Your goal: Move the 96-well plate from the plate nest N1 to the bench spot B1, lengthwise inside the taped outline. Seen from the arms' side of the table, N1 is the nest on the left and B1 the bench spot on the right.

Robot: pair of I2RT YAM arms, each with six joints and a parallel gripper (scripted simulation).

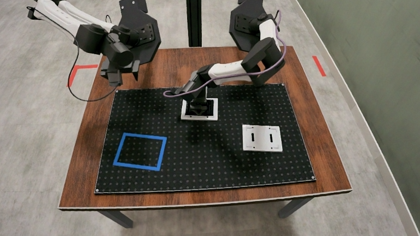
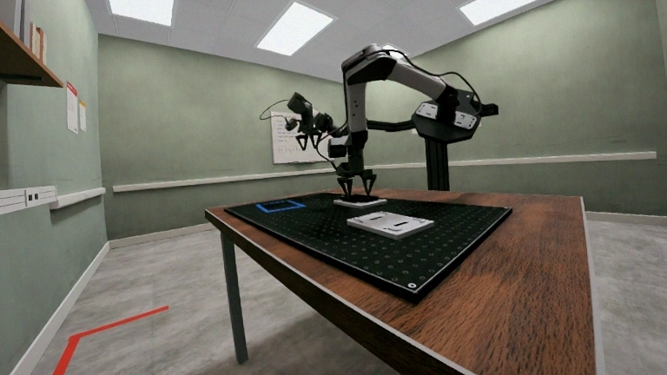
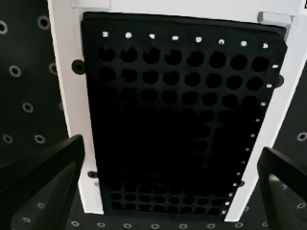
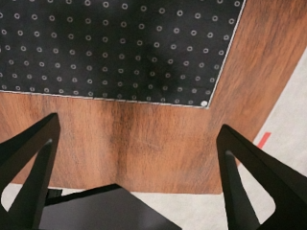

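My left gripper is now 1 cm above the black 96-well plate.
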